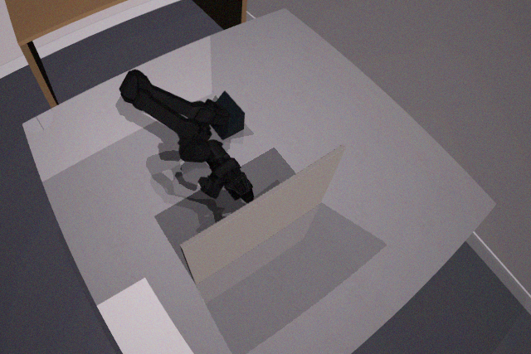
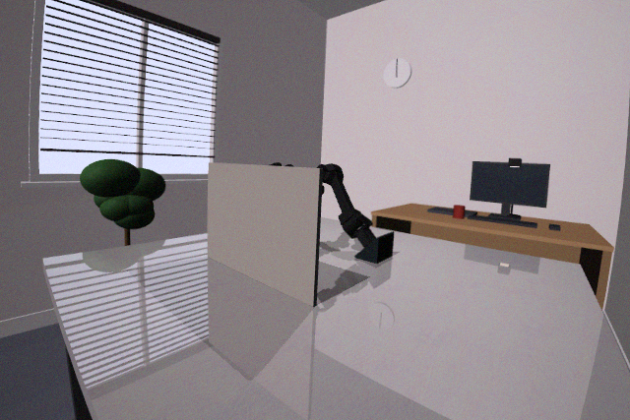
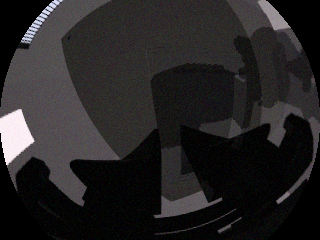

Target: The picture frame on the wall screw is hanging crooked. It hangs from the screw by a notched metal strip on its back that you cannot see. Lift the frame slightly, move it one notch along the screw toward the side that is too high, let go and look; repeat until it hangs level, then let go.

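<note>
Right now the picture frame is 1 cm ahead of my gripper tip, 2 cm to the left of it and 5 cm below it. The rest, counted from my gripper tip: beige wall panel 2 cm ahead, 2 cm to the left, 7 cm below.
</note>
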